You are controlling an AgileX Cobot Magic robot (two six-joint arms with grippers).
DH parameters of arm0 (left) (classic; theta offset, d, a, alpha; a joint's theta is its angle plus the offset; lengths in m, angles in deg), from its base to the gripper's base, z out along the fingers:
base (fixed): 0 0 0 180
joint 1: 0 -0.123 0 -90
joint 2: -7.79 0 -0.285 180
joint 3: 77.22 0 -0.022 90
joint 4: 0 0.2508 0 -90
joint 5: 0 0 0.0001 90
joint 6: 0 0.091 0 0
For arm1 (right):
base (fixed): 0 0 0 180
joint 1: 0 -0.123 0 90
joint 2: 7.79 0 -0.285 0
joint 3: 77.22 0 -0.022 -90
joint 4: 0 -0.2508 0 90
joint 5: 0 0 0.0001 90
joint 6: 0 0.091 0 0
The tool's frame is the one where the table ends.
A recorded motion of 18 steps. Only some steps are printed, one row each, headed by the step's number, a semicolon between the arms.
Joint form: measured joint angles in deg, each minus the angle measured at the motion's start. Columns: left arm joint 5, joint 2, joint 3, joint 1, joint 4, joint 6; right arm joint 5, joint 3, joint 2, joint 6, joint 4, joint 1.
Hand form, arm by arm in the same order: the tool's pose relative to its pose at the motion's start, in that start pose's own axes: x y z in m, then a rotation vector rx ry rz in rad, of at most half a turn. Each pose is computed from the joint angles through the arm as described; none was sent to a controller.
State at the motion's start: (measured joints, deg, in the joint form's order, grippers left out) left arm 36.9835 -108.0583 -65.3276 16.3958 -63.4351 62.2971; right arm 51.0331 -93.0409 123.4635 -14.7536 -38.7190 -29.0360
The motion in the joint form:
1: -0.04 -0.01 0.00 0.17 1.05 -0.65; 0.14 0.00 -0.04 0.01 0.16 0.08
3: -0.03 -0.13 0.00 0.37 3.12 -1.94; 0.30 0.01 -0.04 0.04 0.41 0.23
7: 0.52 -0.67 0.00 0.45 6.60 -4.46; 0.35 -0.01 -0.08 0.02 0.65 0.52
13: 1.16 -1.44 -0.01 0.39 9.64 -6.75; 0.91 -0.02 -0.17 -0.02 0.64 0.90
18: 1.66 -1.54 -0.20 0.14 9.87 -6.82; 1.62 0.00 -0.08 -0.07 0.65 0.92
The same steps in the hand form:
1: 0.0009 -0.0004 0.0006 -0.0041 0.0107 0.0053; 0.0000 -0.0005 -0.0006 0.0017 0.0016 -0.0008
3: 0.0031 -0.0003 0.0018 -0.0123 0.0330 0.0131; 0.0001 -0.0018 -0.0011 0.0050 0.0040 -0.0008
7: 0.0081 0.0019 0.0045 -0.0215 0.0779 0.0135; -0.0005 -0.0038 -0.0024 0.0090 0.0021 -0.0001
13: 0.0135 0.0053 0.0078 -0.0295 0.1221 0.0078; -0.0006 -0.0057 -0.0045 0.0077 0.0066 0.0040
18: 0.0134 0.0064 0.0072 -0.0262 0.1261 0.0068; 0.0007 -0.0060 -0.0039 0.0050 0.0201 0.0043

